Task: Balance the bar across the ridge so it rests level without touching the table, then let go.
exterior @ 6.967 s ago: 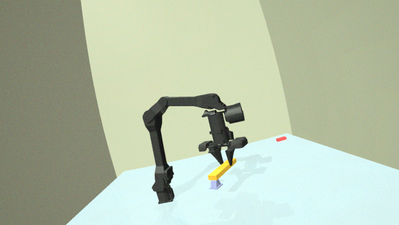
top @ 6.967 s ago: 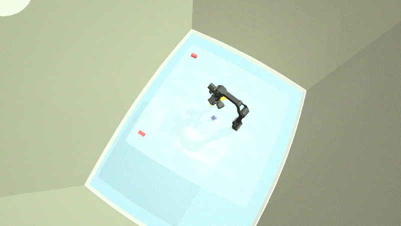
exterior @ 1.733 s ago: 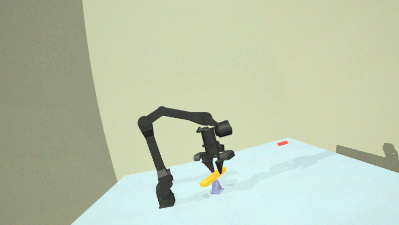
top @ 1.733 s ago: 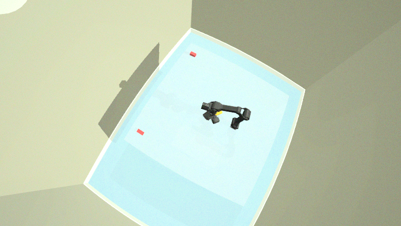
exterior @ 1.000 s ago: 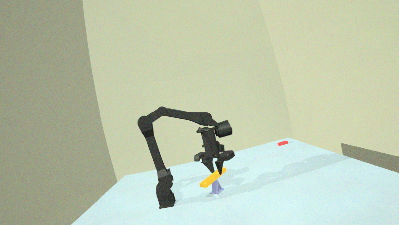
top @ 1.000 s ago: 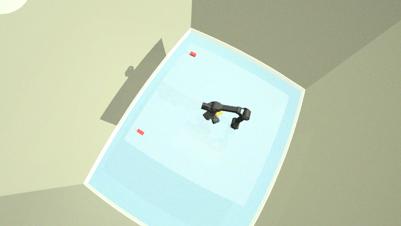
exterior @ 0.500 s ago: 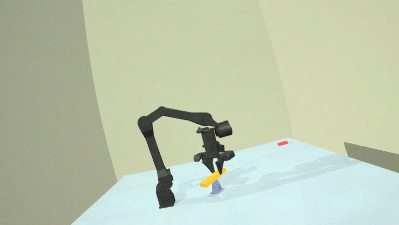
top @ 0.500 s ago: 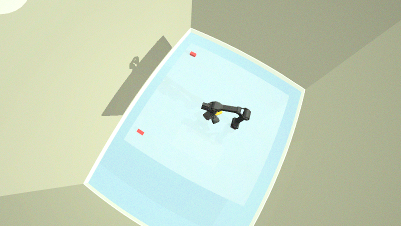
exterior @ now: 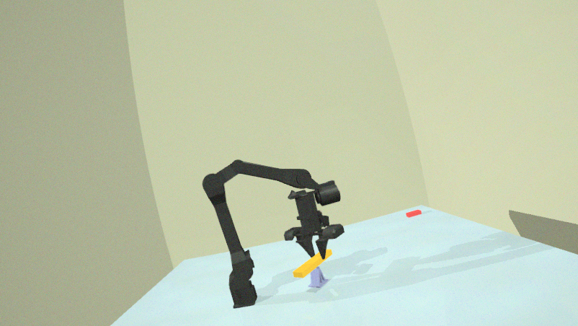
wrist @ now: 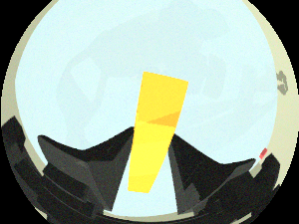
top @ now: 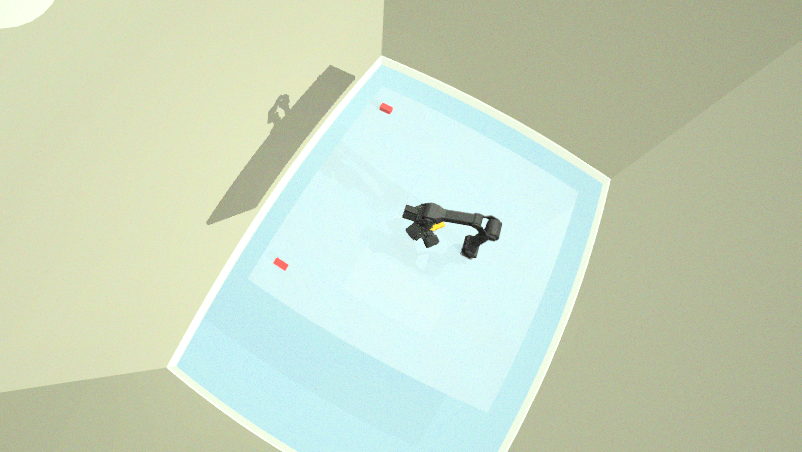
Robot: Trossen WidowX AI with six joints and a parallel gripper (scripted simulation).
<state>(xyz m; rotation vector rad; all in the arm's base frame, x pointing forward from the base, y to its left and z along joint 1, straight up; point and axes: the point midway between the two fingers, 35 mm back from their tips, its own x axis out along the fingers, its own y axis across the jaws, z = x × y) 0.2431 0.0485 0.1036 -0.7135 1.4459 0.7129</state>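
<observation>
The yellow bar is 20 mm behind my gripper tip and 20 mm to the right of it. Also, from my gripper tip: red block: 500 mm ahead, 450 mm to the left, 60 mm below.
</observation>
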